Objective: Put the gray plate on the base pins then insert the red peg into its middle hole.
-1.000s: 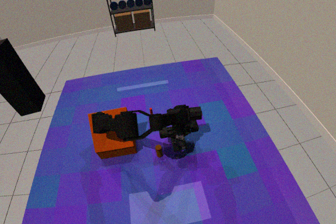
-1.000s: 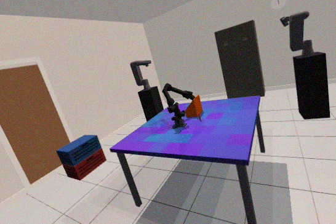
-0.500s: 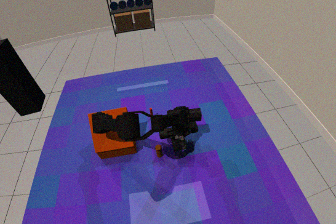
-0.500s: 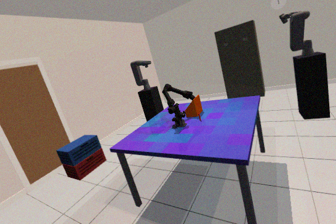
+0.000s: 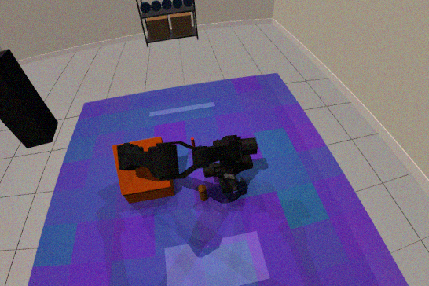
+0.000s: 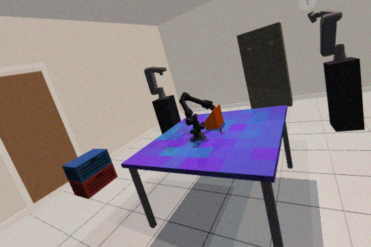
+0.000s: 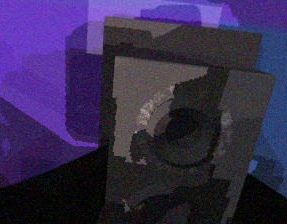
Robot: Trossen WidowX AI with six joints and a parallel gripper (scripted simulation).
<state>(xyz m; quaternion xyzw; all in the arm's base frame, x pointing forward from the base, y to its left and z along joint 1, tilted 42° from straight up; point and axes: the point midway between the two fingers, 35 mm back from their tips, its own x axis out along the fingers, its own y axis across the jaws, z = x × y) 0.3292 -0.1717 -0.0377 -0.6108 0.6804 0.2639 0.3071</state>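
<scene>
My gripper tip is now 1 cm above the dark gray base. The rest, counted from my gripper tip: orange cylinder 12 cm behind, 5 cm to the right, 2 cm above; gray plate 2 cm above; red peg 10 cm behind, 20 cm to the left, 2 cm above.
</scene>
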